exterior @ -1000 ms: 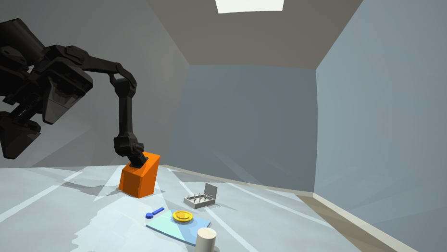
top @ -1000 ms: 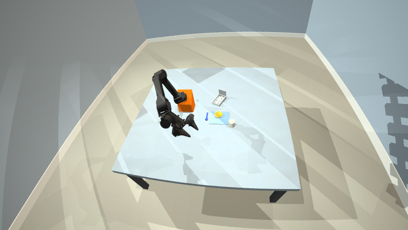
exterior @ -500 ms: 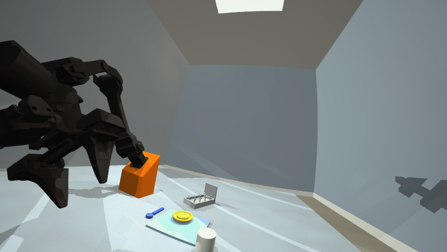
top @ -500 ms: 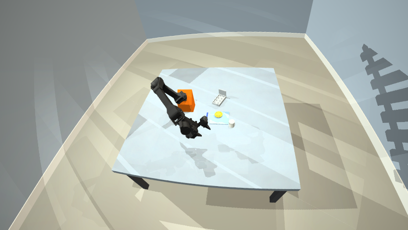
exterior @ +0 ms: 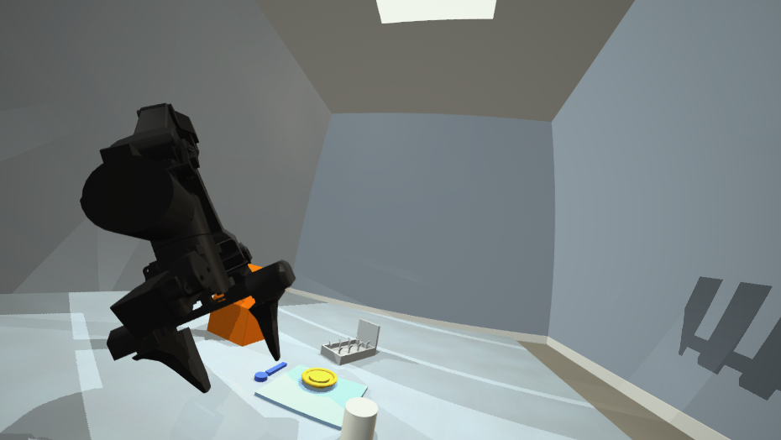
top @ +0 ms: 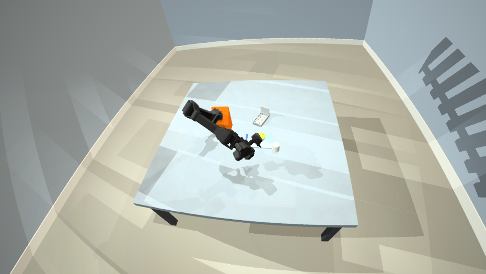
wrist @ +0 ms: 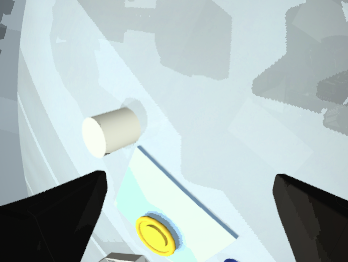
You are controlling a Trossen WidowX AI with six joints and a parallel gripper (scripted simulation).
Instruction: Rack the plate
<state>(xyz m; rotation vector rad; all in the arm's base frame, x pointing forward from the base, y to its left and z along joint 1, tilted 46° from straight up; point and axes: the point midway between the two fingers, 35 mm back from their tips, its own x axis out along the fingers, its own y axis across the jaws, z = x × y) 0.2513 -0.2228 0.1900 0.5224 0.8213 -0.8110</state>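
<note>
My gripper tip is now 190 mm to the right of the yellow plate, 80 mm above it and 20 mm short of it. Also, from my gripper tip: light blue mat (160 mm to the left, 90 mm below, 20 mm ahead); then blue spoon (170 mm to the left, 90 mm below, 80 mm behind); then white cup (120 mm ahead, 90 mm to the left, 70 mm below).
</note>
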